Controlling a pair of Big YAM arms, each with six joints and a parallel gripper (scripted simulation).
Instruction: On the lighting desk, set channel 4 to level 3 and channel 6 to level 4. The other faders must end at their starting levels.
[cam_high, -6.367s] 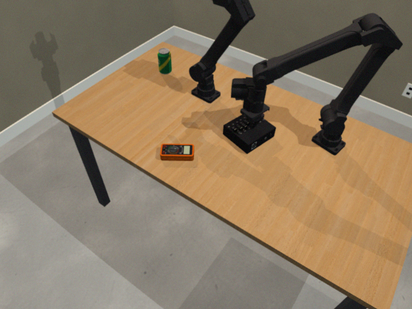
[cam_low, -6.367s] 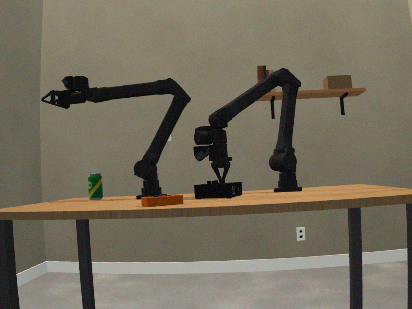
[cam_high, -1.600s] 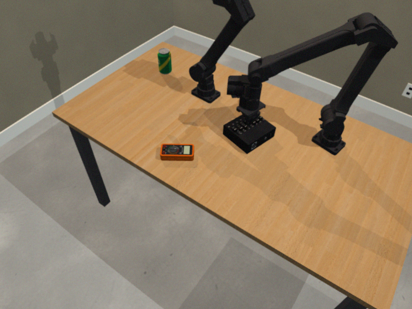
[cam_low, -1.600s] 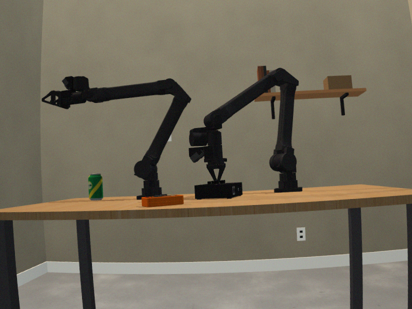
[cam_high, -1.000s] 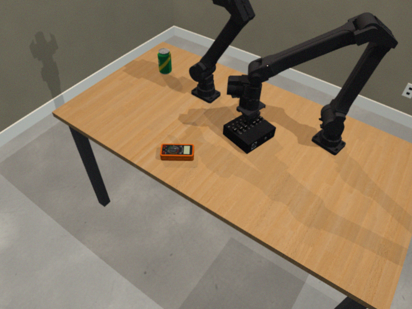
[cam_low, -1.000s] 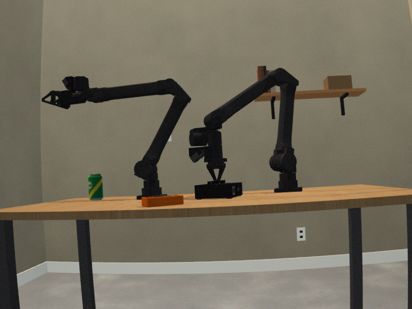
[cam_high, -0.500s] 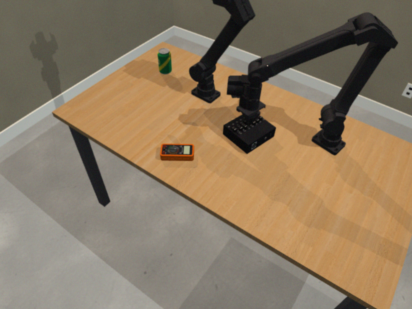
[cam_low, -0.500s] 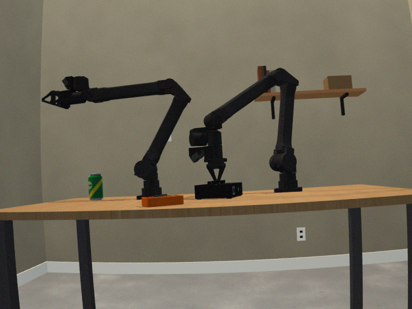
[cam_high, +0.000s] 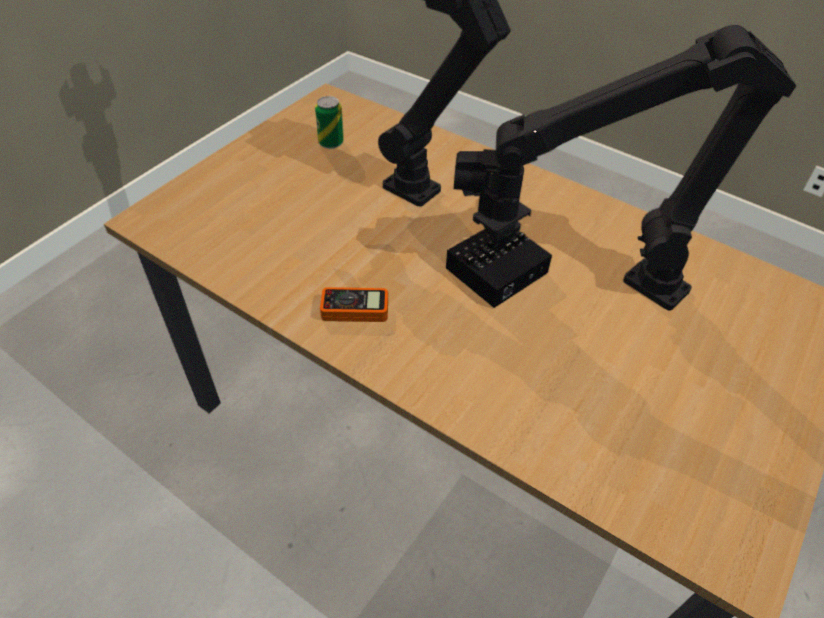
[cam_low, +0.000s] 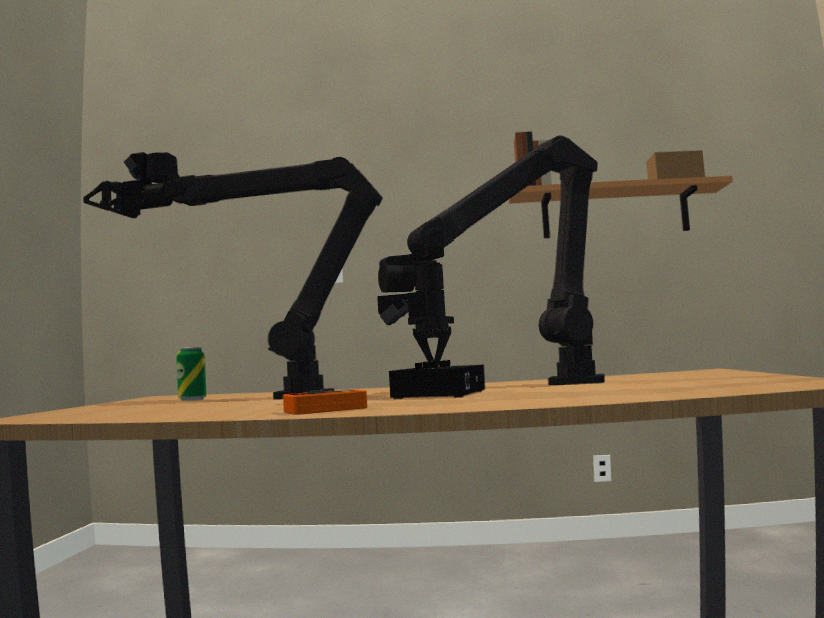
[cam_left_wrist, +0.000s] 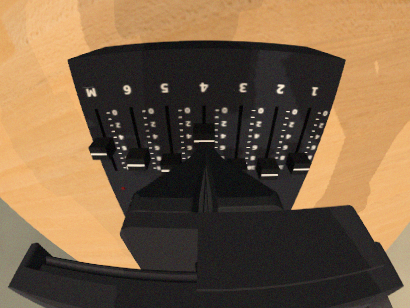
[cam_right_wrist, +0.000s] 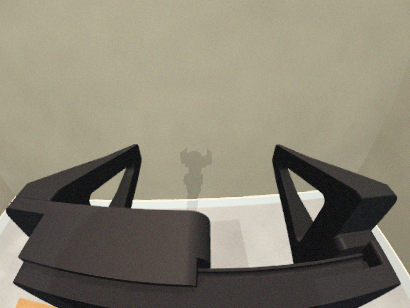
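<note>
Right now the channel 4 fader cap is 2 cm to the right of my left hand. Also, from my left hand: M fader cap 6 cm ahead, 3 cm to the right; then channel 5 fader cap 2 cm ahead; then channel 6 fader cap 4 cm ahead, 1 cm to the right.
</note>
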